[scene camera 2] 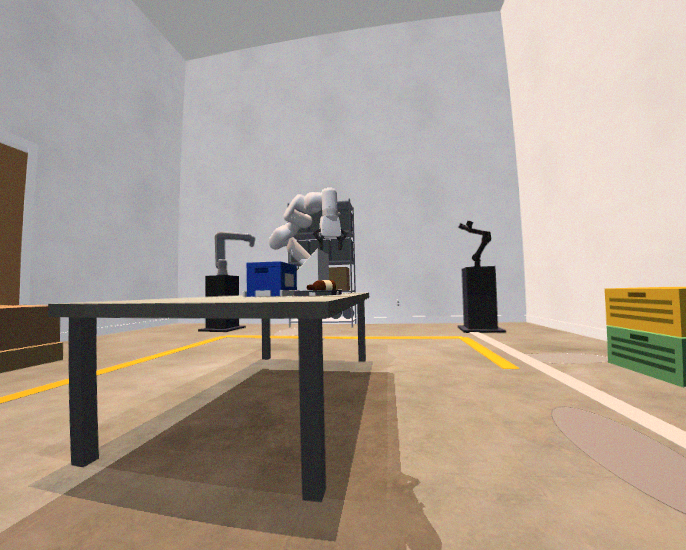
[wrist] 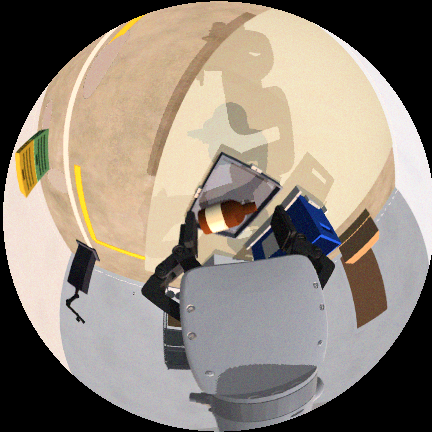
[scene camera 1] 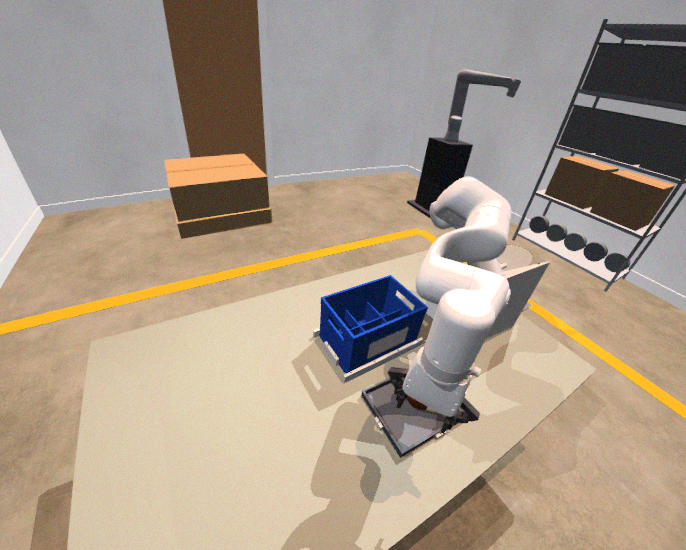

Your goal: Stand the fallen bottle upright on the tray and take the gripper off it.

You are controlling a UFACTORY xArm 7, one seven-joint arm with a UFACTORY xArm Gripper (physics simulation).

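Frame: origin at the arm's base, x right, y ahead, z up, level; millimetres.
Seen in the pictures: gripper, between the fingertips: (scene camera 2: 331, 249) (wrist: 235, 217) (scene camera 1: 422, 414); arm's base, origin of its link: (scene camera 2: 309, 264).
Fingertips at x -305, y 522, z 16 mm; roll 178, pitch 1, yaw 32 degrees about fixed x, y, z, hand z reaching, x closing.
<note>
Pixels of each thing's top centre, then the offset from my fingertips to it.
- brown bottle with a cream label, centre of its top: (wrist: 230, 223) (scene camera 1: 426, 388) (scene camera 2: 320, 280) dx +104, dy -136, dz -142 mm
- dark-rimmed grey tray, centre of its top: (wrist: 230, 207) (scene camera 1: 417, 400) (scene camera 2: 319, 290) dx +105, dy -124, dz -195 mm
- blue divided crate, centre of its top: (scene camera 1: 374, 302) (wrist: 301, 263) (scene camera 2: 273, 264) dx +368, dy -111, dz -46 mm
The brown bottle with a cream label (scene camera 1: 416, 402) (scene camera 2: 322, 284) (wrist: 234, 214) lies on its side on the dark-rimmed grey tray (scene camera 1: 402, 433) (scene camera 2: 297, 293) (wrist: 225, 173). In the wrist view its neck points right, towards the blue crate. My gripper (scene camera 1: 423, 410) (scene camera 2: 329, 246) (wrist: 235, 217) is open and empty. It hangs above the bottle with its fingers pointing down, clear of the bottle in scene camera 2. In scene camera 1 the arm and gripper hide most of the bottle and part of the tray.
A blue divided crate (scene camera 1: 357, 350) (scene camera 2: 257, 279) (wrist: 320, 227) stands close beside the tray on a pale base. A grey upright panel (scene camera 1: 519, 297) stands near the arm's base on the table (scene camera 1: 171, 429) (scene camera 2: 188, 309).
</note>
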